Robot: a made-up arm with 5 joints.
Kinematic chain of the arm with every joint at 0, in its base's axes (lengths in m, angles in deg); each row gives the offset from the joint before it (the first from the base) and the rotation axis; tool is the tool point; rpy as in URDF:
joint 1: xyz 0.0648 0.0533 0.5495 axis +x
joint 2: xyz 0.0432 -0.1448 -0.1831 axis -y
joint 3: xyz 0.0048 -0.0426 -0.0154 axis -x
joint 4: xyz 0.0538 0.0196 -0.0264 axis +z
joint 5: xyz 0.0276 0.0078 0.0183 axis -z
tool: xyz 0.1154 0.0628 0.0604 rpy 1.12 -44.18 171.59
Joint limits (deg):
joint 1: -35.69..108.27
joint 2: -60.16..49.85
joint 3: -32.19..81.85
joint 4: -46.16..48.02
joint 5: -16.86..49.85
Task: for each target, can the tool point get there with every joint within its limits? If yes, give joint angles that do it. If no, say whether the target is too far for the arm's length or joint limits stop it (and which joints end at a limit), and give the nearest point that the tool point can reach.
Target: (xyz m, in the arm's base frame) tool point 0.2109 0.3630 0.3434
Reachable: yes | joints 69.52 -30.58 63.02 16.68 2.79
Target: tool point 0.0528 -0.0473 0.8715
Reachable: no: joint limits stop it (at a limit: joint 1, joint 2, joint 4) | nearest point 0.1294 -0.1257 0.6745 | short by 0.225 m
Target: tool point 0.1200 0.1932 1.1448
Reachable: no: too far | nearest point 0.1261 0.3085 0.6297 | short by 0.528 m
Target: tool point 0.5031 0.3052 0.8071
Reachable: no: too far | nearest point 0.2820 0.3013 0.5745 | short by 0.321 m
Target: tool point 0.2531 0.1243 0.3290
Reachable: yes | joints 25.03 9.04 36.90 33.30 -1.68
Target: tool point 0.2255 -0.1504 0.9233
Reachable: no: joint limits stop it (at a limit: joint 1, joint 2, joint 4) | nearest point 0.1950 -0.1638 0.6903 | short by 0.235 m
